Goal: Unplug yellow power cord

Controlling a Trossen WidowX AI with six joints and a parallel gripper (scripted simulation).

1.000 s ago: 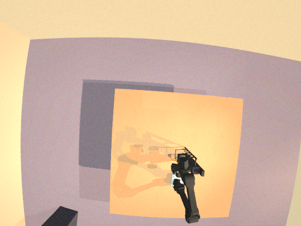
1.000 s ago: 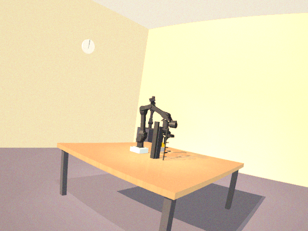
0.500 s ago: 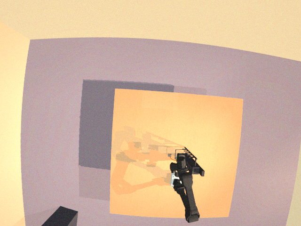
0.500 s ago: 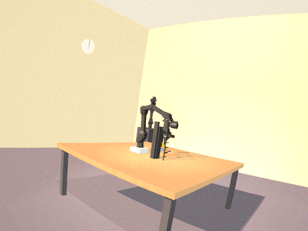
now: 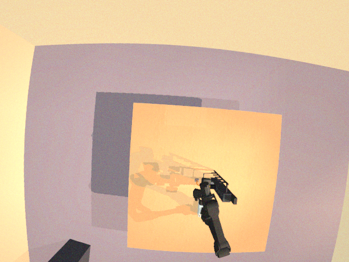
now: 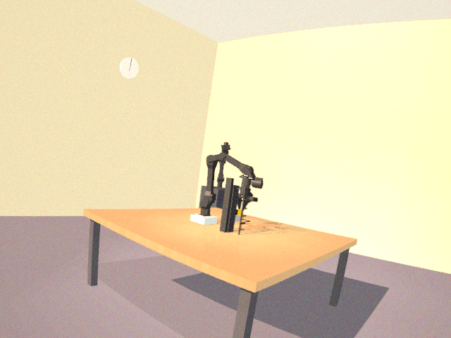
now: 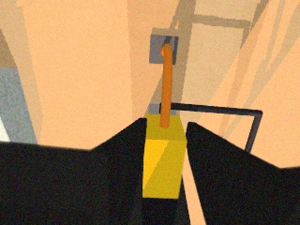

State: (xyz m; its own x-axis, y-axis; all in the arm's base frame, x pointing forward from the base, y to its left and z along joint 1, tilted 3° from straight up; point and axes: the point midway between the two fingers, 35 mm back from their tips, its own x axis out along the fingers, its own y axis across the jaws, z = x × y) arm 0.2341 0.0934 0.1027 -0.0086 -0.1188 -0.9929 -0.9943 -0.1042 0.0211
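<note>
Right now the black power strip is 2 cm ahead of my gripper tip, 13 cm to the right of it and 2 cm above it. Round my gripper tip: yellow plug (1 cm ahead, 4 cm to the right).
</note>
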